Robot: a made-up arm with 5 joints.
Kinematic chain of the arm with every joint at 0, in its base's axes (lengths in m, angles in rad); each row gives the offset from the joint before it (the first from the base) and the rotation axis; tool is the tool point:
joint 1: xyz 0 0 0.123 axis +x
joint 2: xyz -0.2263 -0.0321 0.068 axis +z
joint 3: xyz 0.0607 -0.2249 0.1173 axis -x
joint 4: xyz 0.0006 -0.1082 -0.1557 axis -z
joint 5: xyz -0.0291 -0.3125 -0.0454 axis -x
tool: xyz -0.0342 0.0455 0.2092
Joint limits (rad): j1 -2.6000..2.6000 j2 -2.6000..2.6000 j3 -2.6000..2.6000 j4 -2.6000..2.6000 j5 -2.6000..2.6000
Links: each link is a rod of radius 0.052 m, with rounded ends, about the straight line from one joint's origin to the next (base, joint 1, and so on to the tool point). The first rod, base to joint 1, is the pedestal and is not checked.
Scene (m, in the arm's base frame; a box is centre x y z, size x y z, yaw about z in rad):
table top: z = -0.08
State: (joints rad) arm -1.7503 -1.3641 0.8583 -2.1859 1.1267
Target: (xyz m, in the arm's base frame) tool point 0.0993 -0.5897 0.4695
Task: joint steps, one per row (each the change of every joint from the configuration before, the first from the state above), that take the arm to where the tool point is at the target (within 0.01 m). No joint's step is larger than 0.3 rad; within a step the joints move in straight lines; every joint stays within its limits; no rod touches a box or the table.
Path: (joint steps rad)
1: 0.2778 0.2778 0.0392 0.1051 0.2947
2: 0.2779 0.2777 0.0392 0.1051 0.2946
3: 0.2778 0.2778 0.0392 0.1051 0.2947
4: 0.2779 0.2778 0.0392 0.1051 0.2946
5: 0.2778 0.2777 0.0392 0.1051 0.2947

